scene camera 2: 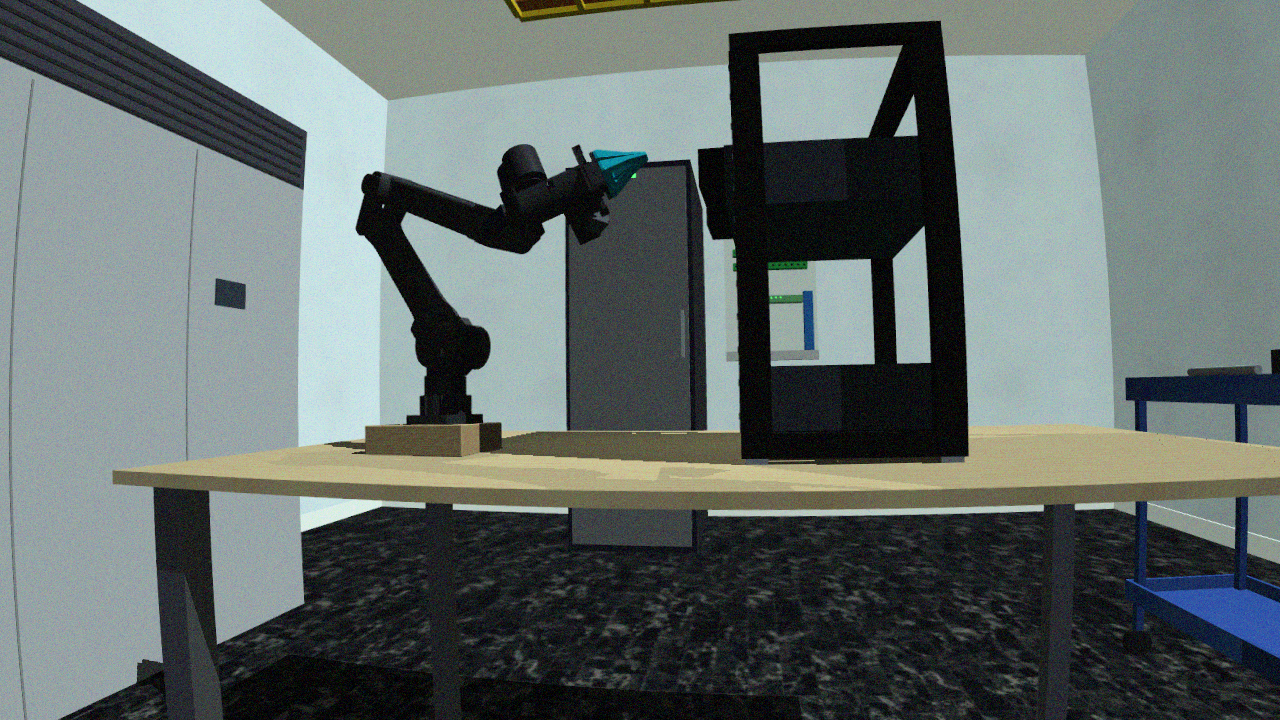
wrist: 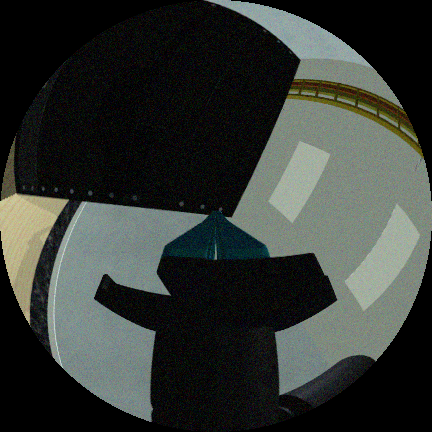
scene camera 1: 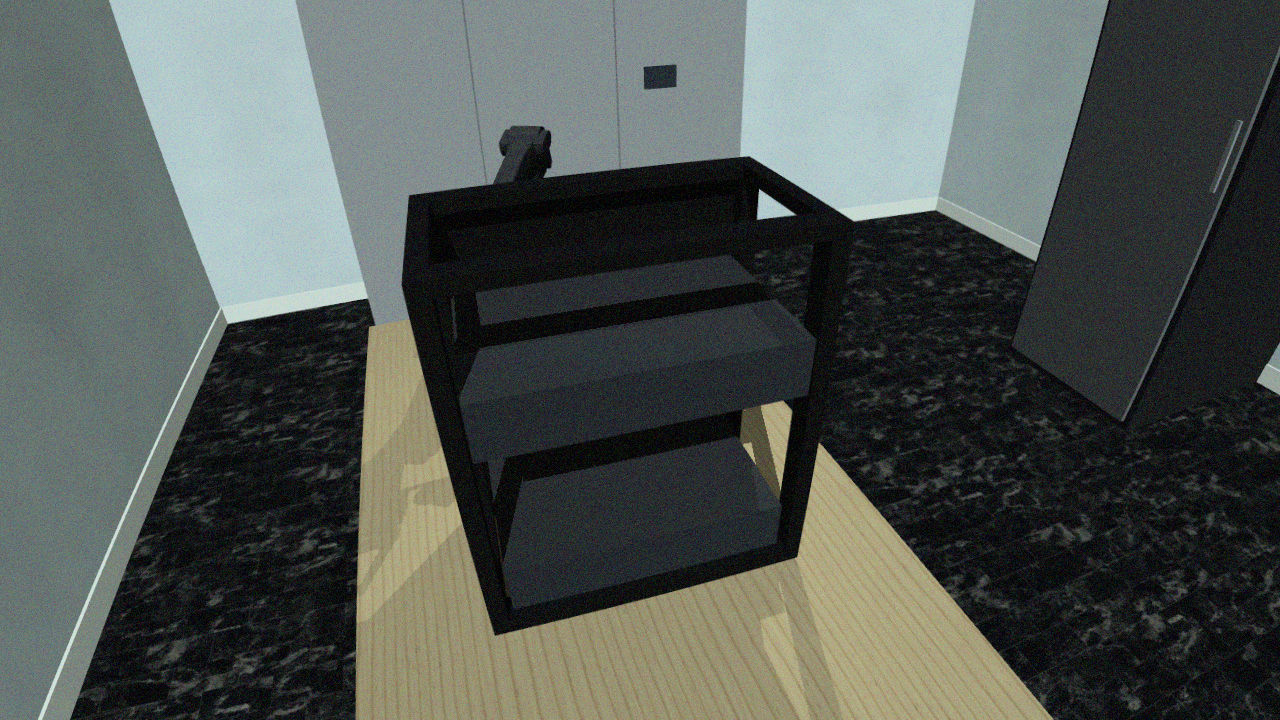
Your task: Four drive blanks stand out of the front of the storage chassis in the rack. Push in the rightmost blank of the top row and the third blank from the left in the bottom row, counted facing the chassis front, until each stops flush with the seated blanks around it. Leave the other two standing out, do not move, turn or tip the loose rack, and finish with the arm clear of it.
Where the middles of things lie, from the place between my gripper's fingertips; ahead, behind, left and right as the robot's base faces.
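Black rack [scene camera 1: 588, 342], visible to me: 150 mm below my hand, 190 mm to the left of it, 240 mm ahead of it.
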